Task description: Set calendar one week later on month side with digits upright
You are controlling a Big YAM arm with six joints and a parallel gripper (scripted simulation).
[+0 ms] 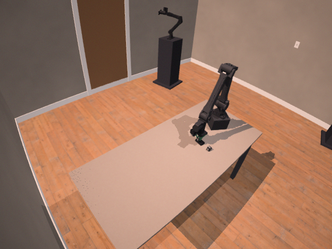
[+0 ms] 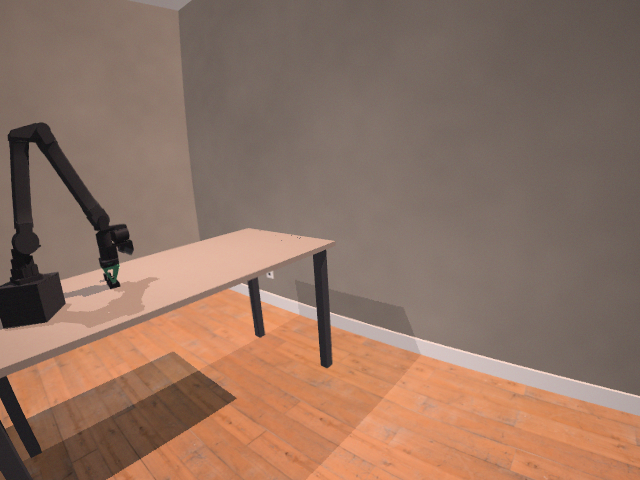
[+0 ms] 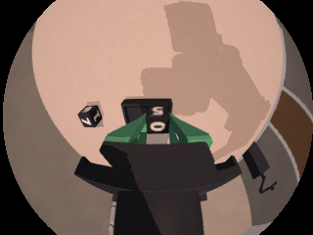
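Now: hand 2 cm to the right of the dark calendar tray and 2 cm above it.
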